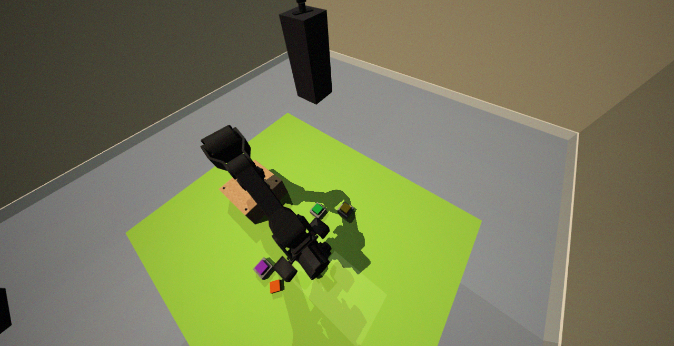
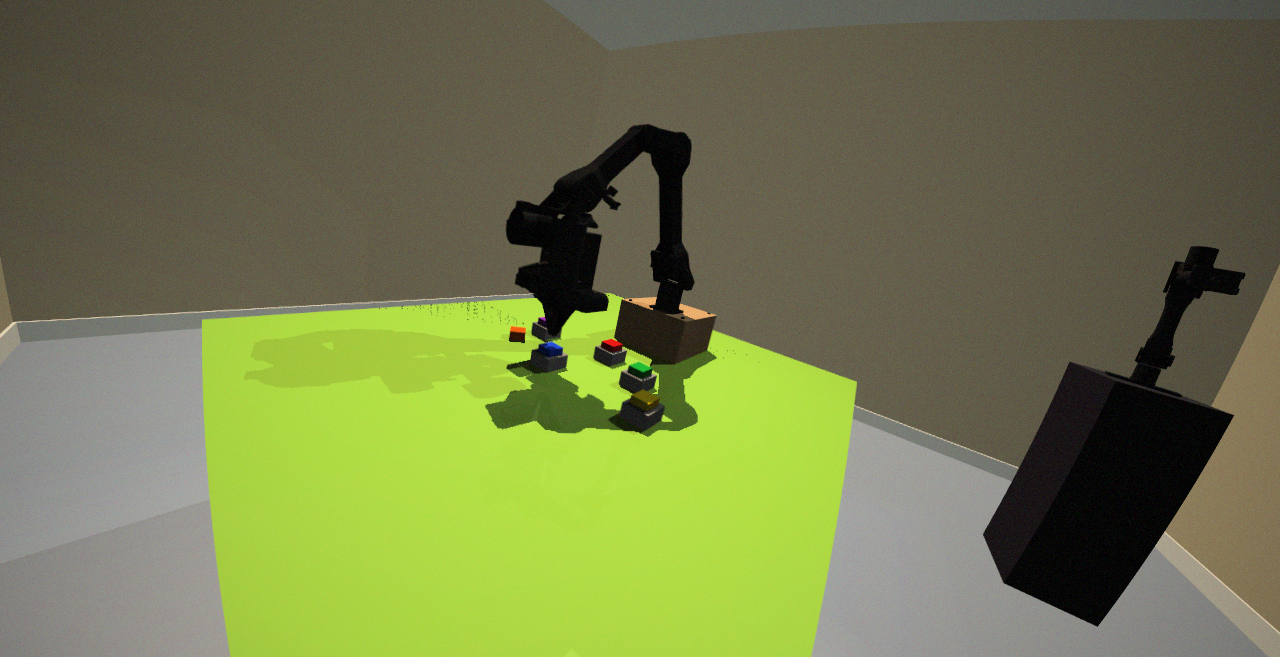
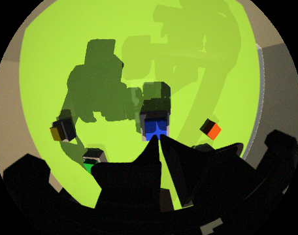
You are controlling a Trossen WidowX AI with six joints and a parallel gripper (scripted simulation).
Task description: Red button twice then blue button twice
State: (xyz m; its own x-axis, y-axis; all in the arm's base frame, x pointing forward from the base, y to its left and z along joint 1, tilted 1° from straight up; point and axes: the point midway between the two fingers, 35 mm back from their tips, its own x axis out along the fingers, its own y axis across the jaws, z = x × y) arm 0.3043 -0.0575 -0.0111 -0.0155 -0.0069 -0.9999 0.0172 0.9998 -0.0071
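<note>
Right now my gripper tip is 3 cm above the blue button. Round my gripper tip: red button 13 cm behind, 4 cm to the left, 3 cm below; purple button 10 cm behind, 13 cm to the right, 3 cm below; small orange block 3 cm behind, 14 cm to the right, 5 cm below.
</note>
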